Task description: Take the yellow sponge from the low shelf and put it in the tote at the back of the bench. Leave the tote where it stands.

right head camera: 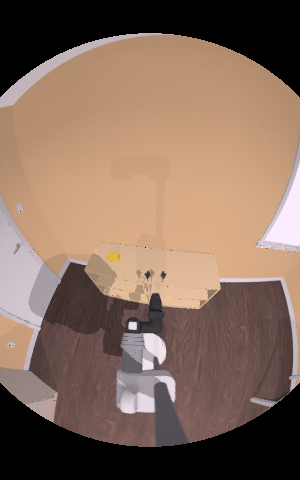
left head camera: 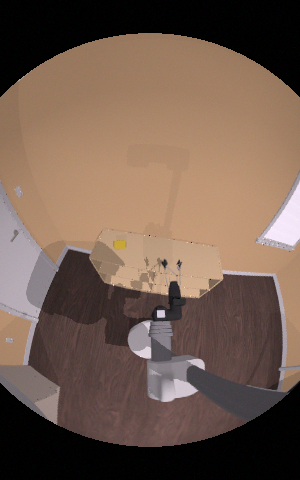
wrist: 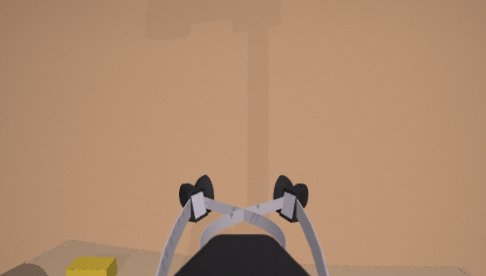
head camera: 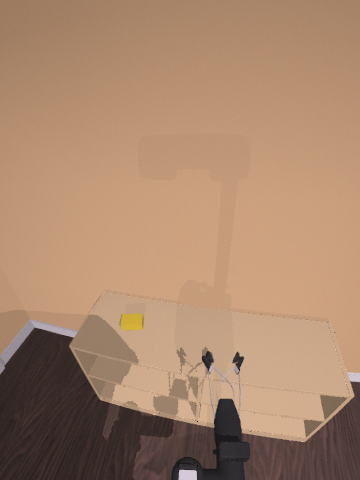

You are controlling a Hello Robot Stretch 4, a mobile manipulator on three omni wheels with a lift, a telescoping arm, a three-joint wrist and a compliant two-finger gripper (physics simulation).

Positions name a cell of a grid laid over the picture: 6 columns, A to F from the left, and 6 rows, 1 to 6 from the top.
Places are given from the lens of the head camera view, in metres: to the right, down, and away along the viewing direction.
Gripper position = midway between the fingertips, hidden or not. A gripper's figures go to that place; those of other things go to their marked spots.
my gripper (head camera: D5): 0.12, 0.33, 0.66
low tan shelf unit (head camera: E5): 0.45, 0.56, 0.86
